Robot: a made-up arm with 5 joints.
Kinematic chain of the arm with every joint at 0, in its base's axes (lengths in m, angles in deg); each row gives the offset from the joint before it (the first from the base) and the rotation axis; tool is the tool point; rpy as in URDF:
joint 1: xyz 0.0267 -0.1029 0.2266 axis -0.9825 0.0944 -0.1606
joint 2: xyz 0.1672 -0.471 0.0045 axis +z
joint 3: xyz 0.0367 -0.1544 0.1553 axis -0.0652 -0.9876 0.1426
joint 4: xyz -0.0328 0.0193 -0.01 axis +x
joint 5: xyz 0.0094 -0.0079 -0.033 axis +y
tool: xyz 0.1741 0.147 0.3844 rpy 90 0 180
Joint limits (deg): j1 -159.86..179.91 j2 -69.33..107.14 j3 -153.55..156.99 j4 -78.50..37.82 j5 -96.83..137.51
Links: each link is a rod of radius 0.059 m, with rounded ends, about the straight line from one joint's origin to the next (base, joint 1, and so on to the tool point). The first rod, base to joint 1, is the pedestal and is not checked.
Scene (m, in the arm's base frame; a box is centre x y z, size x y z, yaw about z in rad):
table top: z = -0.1
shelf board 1: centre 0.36 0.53 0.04 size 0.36 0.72 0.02 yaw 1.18
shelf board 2: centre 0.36 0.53 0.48 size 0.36 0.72 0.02 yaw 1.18
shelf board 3: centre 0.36 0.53 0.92 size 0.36 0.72 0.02 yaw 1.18
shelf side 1: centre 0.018 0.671 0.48 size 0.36 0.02 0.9 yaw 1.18
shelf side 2: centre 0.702 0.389 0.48 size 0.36 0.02 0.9 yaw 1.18
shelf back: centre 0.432 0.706 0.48 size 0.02 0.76 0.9 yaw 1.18
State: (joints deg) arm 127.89 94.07 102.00 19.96 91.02
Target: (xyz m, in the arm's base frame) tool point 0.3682 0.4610 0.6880
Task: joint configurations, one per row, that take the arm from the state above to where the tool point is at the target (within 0.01 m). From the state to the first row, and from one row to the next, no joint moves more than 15 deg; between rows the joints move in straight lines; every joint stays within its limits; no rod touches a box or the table.
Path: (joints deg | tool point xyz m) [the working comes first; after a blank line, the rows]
Joints at the target: 104.64 107.14 88.23 37.82 46.90
Straight joint move there: touches shelf board 2.

1: 120.49 92.73 93.33 20.54 102.44 | 0.1447 0.3731 0.2440
2: 113.09 91.38 84.67 21.13 113.85 | 0.1012 0.2509 0.2504
3: 101.86 90.27 76.30 25.27 99.27 | 0.1215 0.2939 0.3502
4: 90.63 89.16 67.94 29.41 84.69 | 0.1572 0.3068 0.4627
5: 79.40 88.05 59.57 33.55 70.10 | 0.2075 0.2838 0.5788
6: 68.18 86.95 51.21 37.69 55.52 | 0.2697 0.2221 0.6880
7: 80.33 93.68 63.55 37.73 52.65 | 0.2780 0.3127 0.7083
8: 92.48 100.41 75.89 37.78 49.77 | 0.3117 0.3947 0.7091
9: 104.64 107.14 88.23 37.82 46.90 | 0.3682 0.4610 0.6880

